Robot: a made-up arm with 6 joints. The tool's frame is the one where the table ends. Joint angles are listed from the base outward.
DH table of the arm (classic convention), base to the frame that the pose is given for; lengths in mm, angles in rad. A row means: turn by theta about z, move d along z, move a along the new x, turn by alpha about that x. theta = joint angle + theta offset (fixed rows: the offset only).
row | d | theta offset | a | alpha
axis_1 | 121.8 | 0 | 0 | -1.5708
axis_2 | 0 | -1.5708 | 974.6 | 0
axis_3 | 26.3 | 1.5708 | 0 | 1.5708
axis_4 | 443.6 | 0 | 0 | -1.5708
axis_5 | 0 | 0 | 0 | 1.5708
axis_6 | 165.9 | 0 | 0 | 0
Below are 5 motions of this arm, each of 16 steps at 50 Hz.
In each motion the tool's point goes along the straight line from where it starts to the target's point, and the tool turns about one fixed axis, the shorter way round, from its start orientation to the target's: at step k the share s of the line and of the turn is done. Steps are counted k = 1, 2, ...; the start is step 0. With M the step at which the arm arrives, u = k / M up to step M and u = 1 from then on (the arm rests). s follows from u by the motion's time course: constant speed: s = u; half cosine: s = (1 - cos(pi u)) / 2; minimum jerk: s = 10 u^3 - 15 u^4 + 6 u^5.
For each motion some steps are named. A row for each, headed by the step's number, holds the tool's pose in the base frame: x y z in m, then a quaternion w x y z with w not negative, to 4 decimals.
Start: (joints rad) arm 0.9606 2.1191 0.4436 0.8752 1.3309 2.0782
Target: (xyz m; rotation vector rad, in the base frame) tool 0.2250 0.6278 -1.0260 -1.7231 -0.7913 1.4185
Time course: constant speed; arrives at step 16
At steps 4, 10, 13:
4: 0.3979 0.8419 -0.8918 0.3710 -0.6677 -0.5218 0.3798
10: 0.3115 0.7349 -0.9589 0.3777 -0.6772 -0.4197 0.4718
13: 0.2682 0.6813 -0.9924 0.3784 -0.6772 -0.3654 0.5145

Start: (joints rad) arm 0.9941 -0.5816 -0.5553 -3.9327 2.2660 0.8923
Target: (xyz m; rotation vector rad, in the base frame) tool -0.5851 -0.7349 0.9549 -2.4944 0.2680 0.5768
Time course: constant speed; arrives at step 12
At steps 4, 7, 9, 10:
4: -0.5799 -0.6938 0.9828 0.2857 -0.9267 0.1396 0.2004
7: -0.5819 -0.7092 0.9723 0.2836 -0.9282 0.1248 0.2060
9: -0.5832 -0.7195 0.9654 0.2822 -0.9291 0.1148 0.2096
10: -0.5838 -0.7246 0.9619 0.2814 -0.9295 0.1099 0.2115

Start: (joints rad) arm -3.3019 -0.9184 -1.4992 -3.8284 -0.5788 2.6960
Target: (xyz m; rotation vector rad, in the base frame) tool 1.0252 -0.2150 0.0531 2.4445 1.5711 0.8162
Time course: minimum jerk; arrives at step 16
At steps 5, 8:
5: 1.1704 -0.1722 0.2749 0.1710 0.7202 0.4572 0.4930
8: 1.1137 -0.1889 0.1883 0.1294 0.7613 0.4858 0.4094

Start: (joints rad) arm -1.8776 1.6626 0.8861 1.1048 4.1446 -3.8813
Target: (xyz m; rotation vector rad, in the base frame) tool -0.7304 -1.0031 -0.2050 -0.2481 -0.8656 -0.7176
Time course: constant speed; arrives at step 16
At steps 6, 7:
6: -0.5631 -1.0848 -0.2183 0.8819 -0.0797 -0.4120 -0.2147
7: -0.5798 -1.0766 -0.2170 0.8784 -0.0835 -0.4121 -0.2274

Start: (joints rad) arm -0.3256 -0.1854 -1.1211 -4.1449 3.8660 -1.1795
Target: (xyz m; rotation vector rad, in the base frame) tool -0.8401 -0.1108 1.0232 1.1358 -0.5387 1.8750
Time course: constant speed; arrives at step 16
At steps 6, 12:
6: -0.6081 0.0136 1.1463 0.4176 0.5552 -0.2243 0.6834
12: -0.7473 -0.0610 1.0724 0.4245 0.4958 -0.2195 0.7251

